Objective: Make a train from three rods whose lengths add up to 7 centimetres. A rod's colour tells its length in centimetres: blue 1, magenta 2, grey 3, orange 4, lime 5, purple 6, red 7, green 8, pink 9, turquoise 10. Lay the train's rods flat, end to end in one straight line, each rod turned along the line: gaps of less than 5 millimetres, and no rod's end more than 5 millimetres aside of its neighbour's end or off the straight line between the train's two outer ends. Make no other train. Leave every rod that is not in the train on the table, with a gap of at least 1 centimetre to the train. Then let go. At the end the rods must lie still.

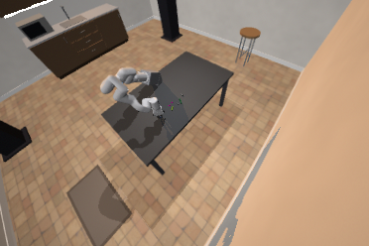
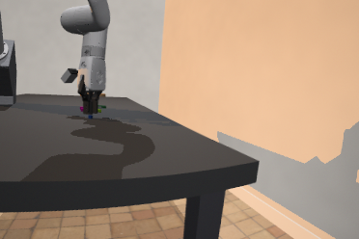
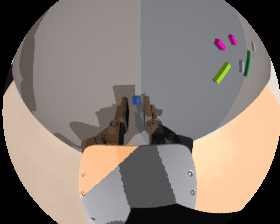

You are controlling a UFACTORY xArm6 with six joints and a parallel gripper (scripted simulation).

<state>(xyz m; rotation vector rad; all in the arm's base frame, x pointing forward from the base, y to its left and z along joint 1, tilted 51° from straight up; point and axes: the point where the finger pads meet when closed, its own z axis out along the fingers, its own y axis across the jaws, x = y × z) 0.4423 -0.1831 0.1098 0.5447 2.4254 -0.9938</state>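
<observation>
My gripper is now 30 mm above the blue rod. Round my hand: pale grey piece (30 mm ahead, 250 mm to the left, 30 mm below); then lime rod (20 mm ahead, 170 mm to the left, 30 mm below); then magenta rod (30 mm behind, 170 mm to the left, 30 mm below).
</observation>
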